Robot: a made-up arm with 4 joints.
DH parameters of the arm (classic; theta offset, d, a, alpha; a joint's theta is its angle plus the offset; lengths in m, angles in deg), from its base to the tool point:
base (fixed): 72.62 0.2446 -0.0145 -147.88
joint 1: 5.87 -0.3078 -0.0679 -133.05
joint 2: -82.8 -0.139 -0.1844 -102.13
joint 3: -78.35 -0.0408 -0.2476 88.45
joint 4: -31.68 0 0.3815 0
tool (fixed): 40.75 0.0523 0 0
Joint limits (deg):
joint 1: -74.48..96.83
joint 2: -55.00..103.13
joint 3: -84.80..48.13
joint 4: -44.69..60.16
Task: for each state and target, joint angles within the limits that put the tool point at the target. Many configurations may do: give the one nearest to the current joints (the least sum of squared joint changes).
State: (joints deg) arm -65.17 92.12 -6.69 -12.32
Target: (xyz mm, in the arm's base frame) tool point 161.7 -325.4 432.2
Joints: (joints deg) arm -23.09 80.53 3.69 26.42
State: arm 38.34 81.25 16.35 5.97
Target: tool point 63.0 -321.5 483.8
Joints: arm 3.15 69.98 11.54 18.91
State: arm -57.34 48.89 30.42 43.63
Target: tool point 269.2 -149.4 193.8
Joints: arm -48.72 87.45 37.05 -5.13
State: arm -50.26 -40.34 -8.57 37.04
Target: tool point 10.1 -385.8 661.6
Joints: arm -6.66 9.49 -8.41 -0.76
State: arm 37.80 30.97 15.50 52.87
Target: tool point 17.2 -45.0 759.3
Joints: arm 23.17 37.50 -8.03 53.12
